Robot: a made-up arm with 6 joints.
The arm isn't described. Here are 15 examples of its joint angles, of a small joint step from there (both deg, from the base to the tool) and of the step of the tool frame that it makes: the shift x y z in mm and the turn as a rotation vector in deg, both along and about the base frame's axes.
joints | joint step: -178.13 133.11 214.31 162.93 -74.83 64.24 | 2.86 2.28 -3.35 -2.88 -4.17 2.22
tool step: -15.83 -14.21 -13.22 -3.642 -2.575 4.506
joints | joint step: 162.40 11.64 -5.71 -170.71 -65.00 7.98 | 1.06 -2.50 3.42 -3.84 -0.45 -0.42
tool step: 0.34 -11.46 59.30 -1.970 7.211 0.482
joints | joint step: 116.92 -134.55 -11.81 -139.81 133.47 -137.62 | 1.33 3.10 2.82 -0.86 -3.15 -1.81
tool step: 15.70 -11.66 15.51 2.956 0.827 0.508
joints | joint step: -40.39 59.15 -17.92 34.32 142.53 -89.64 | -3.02 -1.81 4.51 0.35 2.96 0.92
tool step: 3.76 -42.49 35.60 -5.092 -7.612 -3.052
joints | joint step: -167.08 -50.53 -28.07 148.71 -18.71 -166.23 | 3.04 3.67 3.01 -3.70 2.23 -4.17
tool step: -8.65 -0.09 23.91 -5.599 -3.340 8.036
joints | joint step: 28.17 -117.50 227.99 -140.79 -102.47 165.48 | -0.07 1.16 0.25 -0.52 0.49 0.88
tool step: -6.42 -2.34 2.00 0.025 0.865 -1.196
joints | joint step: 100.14 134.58 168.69 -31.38 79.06 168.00 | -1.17 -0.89 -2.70 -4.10 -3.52 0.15
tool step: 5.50 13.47 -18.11 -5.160 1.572 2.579
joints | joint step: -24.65 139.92 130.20 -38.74 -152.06 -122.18 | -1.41 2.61 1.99 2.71 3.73 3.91
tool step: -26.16 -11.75 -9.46 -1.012 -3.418 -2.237
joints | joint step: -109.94 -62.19 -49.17 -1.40 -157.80 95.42 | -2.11 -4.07 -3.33 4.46 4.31 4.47
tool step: 5.99 22.99 -6.49 -4.394 2.560 -0.344
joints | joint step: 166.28 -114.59 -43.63 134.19 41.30 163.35 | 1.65 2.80 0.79 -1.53 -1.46 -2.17
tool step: 0.90 13.30 18.03 -3.375 -1.311 3.939
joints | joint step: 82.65 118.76 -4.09 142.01 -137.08 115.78 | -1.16 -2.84 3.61 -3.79 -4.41 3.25
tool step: 21.91 68.03 -0.70 7.423 -8.072 -4.391
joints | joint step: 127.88 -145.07 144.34 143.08 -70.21 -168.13 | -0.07 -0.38 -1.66 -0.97 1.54 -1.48
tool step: 4.01 -2.12 -6.29 -2.789 0.882 -0.825
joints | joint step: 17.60 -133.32 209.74 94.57 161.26 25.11 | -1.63 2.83 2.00 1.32 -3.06 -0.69
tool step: -11.53 -4.70 7.40 -2.902 -0.051 -3.972
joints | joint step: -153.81 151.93 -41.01 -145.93 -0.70 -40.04 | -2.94 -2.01 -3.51 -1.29 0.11 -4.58
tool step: -16.59 -22.54 14.47 5.854 0.913 -1.531
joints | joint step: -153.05 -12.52 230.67 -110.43 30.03 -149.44 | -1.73 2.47 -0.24 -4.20 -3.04 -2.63
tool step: 3.65 -26.41 18.00 1.085 0.106 -8.567
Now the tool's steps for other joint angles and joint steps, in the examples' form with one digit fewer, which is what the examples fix.
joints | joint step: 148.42 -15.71 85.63 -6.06 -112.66 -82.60 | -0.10 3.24 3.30 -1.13 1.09 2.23
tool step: -21.4 12.4 6.2 2.66 -0.02 1.45
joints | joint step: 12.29 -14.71 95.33 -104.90 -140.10 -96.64 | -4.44 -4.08 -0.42 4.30 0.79 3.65
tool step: -51.1 -12.7 -7.6 2.75 -5.39 -5.36
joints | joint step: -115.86 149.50 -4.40 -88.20 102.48 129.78 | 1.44 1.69 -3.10 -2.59 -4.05 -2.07
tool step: 5.8 10.3 34.8 2.69 -0.83 -3.17
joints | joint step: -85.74 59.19 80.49 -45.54 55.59 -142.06 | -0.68 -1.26 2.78 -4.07 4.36 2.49
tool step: -0.7 6.7 32.6 -5.11 -4.71 -3.86
